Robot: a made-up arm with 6 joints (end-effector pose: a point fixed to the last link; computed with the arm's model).
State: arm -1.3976 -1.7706 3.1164 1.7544 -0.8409 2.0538
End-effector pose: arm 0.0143 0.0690 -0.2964 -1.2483 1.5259 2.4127
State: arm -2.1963 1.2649 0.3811 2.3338 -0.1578 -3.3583
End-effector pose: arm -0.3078 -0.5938 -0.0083 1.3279 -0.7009 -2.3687
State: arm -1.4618 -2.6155 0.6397 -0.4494 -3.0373 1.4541
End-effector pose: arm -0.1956 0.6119 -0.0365 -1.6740 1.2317 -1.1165
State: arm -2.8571 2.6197 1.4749 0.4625 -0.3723 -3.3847
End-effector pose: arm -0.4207 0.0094 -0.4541 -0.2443 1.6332 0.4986
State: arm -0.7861 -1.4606 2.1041 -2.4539 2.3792 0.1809
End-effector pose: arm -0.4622 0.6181 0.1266 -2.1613 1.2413 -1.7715
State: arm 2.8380 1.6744 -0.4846 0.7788 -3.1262 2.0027
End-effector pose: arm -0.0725 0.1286 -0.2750 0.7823 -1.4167 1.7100
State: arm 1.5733 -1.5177 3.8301 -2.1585 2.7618 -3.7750
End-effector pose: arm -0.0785 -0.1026 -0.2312 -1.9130 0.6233 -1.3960
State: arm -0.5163 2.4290 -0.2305 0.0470 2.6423 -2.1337
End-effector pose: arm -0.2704 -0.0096 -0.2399 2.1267 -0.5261 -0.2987
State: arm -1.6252 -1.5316 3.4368 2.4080 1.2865 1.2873
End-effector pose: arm 0.1096 0.0727 -0.2189 -1.5504 -0.1553 0.9136
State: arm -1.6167 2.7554 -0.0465 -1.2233 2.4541 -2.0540
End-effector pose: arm -0.0306 0.3879 -0.0952 0.4479 -1.0875 -2.0219
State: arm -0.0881 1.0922 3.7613 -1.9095 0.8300 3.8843
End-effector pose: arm -0.1018 0.0564 0.6807 -0.2488 -0.9692 -1.9327
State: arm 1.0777 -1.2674 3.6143 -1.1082 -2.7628 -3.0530
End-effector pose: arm -0.0972 -0.3147 -0.1973 -1.6519 0.3382 -2.6361
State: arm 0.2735 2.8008 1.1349 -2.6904 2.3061 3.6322
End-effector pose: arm -0.0437 0.1205 -0.5372 0.5682 -2.1246 -0.2174
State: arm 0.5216 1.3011 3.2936 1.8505 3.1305 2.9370
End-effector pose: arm -0.0535 0.0145 0.6680 -1.2317 0.7689 1.0571
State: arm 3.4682 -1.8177 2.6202 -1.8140 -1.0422 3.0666
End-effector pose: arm 0.5278 0.1427 -0.2861 0.7055 0.2306 -1.3768
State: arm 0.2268 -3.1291 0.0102 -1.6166 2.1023 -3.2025
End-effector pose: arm -0.4714 -0.1021 0.0600 1.4938 -0.6751 -0.5957
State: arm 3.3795 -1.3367 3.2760 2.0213 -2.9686 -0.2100
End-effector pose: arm 0.2133 -0.0119 -0.2126 -0.5770 -1.7379 -0.5180
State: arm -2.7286 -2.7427 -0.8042 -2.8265 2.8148 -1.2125
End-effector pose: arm 0.2782 -0.0255 0.4027 0.4645 1.8302 -1.3455
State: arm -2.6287 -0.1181 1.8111 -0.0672 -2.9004 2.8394
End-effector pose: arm 0.0991 0.2184 0.9509 -0.4301 2.1039 0.0321
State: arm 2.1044 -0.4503 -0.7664 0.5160 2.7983 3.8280
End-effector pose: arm -0.0717 0.3641 0.3896 -0.4432 -0.4806 -1.2235
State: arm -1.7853 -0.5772 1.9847 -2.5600 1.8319 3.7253
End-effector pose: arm 0.2261 0.4802 0.7813 -0.6934 -0.2323 -2.3845
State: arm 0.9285 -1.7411 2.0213 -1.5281 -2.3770 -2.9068
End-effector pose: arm -0.4504 -0.6121 -0.0037 1.0402 0.5081 1.8450
